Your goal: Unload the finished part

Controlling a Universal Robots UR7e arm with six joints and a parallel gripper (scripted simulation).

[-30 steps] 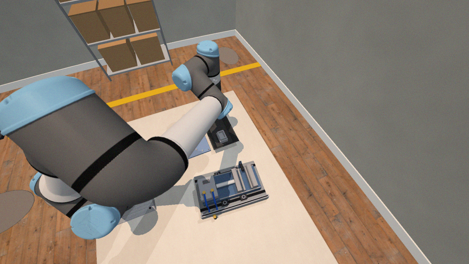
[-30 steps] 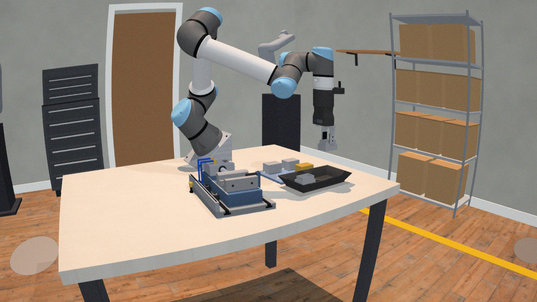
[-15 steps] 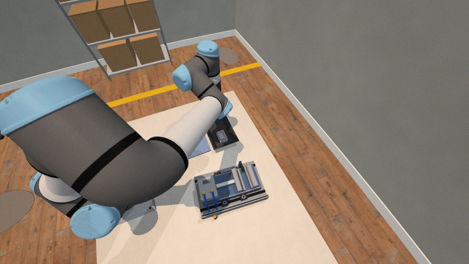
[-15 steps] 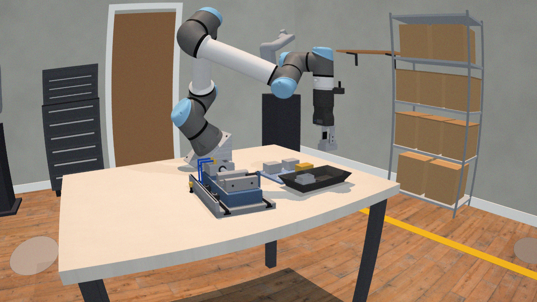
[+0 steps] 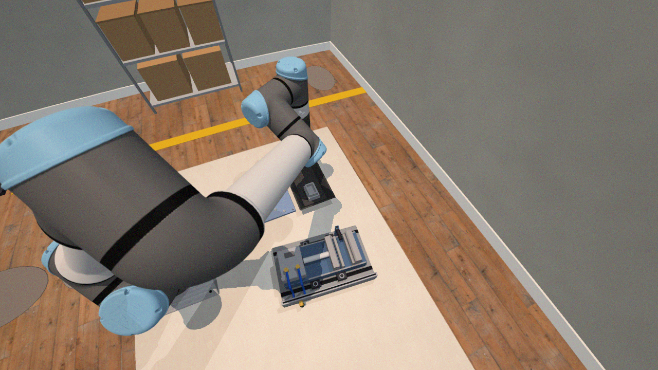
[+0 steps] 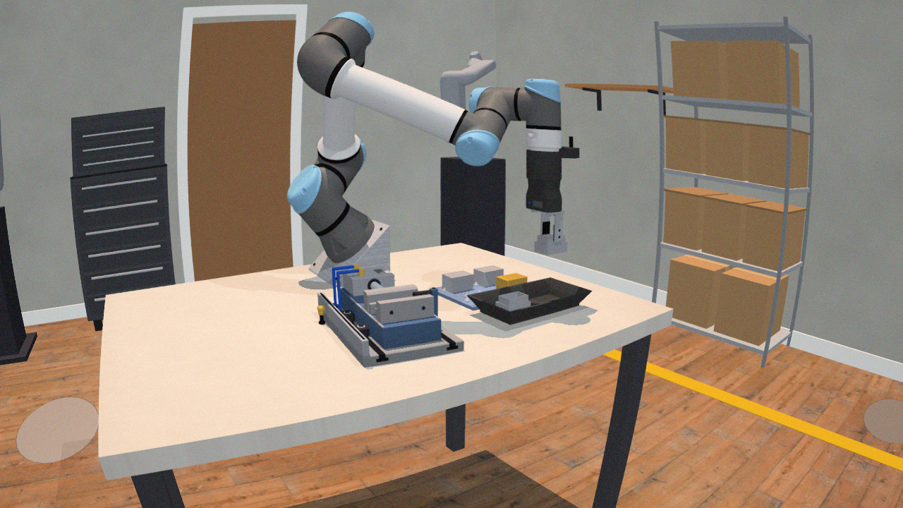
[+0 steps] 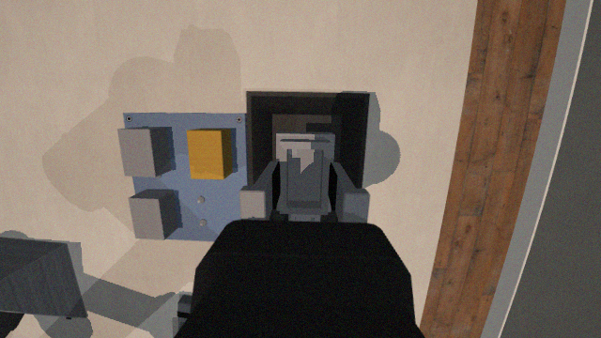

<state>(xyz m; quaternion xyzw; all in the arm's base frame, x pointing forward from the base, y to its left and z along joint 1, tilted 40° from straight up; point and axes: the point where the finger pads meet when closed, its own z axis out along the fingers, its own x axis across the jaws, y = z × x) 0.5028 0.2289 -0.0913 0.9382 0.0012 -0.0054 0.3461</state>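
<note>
My gripper is now 140 mm above the yellow block, 120 mm past it and 10 mm to the left of it. From my hand the other things lie so: grey actuator box (350 mm to the right, 160 mm behind, 90 mm below).
</note>
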